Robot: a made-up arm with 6 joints.
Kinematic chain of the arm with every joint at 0, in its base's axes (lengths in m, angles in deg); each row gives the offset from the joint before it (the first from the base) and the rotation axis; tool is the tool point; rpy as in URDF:
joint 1: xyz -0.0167 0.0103 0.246 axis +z
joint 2: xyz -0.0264 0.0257 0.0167 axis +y
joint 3: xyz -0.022 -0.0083 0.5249 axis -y
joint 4: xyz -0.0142 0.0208 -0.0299 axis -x
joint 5: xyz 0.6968 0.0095 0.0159 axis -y
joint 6: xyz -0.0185 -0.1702 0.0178 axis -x
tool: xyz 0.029 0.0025 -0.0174 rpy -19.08 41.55 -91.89
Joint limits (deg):
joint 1: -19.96..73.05
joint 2: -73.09..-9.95
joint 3: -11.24..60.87
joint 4: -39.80..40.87
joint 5: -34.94..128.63
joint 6: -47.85..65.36
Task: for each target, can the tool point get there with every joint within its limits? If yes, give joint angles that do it. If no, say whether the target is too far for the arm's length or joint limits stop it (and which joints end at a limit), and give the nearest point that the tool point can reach.
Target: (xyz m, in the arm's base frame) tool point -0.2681 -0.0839 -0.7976
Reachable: no: joint limits stop it (at a limit: joint 1, joint 2, joint 3, joint 4, joint 5, joint 6) | nearest point 0.4423 -0.2721 0.6332 | short by 1.608 m
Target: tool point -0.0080 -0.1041 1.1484
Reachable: yes | joints -1.16 -46.72 7.94 -10.06 -15.45 -21.56
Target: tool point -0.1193 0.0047 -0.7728
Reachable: no: joint limits stop it (at a limit: joint 1, joint 2, joint 3, joint 4, joint 5, joint 6) | nearest point 0.2412 0.4834 0.6332 | short by 1.528 m
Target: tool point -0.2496 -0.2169 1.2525
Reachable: yes | joints 22.29 -49.79 35.02 -25.65 113.43 23.81
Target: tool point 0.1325 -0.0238 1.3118
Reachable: yes | joints 34.08 -25.18 32.92 0.30 0.71 -28.72
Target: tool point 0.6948 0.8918 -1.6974
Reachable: no: too far | nearest point 0.3376 0.4493 0.6308 | short by 2.397 m
